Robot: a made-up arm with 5 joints.
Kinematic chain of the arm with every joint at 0, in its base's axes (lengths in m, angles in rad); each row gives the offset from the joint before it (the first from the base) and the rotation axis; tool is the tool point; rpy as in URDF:
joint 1: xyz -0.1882 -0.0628 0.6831 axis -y
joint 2: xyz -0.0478 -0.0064 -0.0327 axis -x
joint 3: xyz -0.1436 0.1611 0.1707 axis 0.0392 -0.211 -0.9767
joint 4: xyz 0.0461 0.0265 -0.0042 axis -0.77 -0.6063 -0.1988
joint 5: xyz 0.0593 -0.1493 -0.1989 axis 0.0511 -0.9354 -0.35
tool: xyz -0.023 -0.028 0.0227 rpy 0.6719 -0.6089 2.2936
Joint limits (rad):
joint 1: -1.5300..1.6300
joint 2: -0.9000..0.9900
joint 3: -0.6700..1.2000
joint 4: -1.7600..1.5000
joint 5: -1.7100..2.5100
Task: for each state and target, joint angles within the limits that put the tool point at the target. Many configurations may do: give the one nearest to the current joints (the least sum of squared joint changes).
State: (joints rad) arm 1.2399 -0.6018 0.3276 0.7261 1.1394
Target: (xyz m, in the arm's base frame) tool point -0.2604 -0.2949 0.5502
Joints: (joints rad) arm 1.3128 -0.9000 0.1440 1.2751 1.2399
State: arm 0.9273 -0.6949 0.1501 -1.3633 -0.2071
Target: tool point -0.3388 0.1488 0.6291
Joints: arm 0.6868 -0.6521 0.7961 -1.2039 -0.4089
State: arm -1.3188 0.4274 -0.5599 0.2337 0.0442
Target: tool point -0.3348 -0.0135 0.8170
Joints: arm -1.5097 0.4906 -0.5646 -0.4213 0.1505
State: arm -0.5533 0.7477 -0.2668 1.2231 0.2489
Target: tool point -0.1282 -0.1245 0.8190
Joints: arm -0.8358 -0.0752 -0.2164 0.9701 0.3513
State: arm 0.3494 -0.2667 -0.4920 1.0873 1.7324
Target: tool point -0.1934 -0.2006 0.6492
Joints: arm 1.0485 -0.9000 -0.1147 0.8772 2.1118
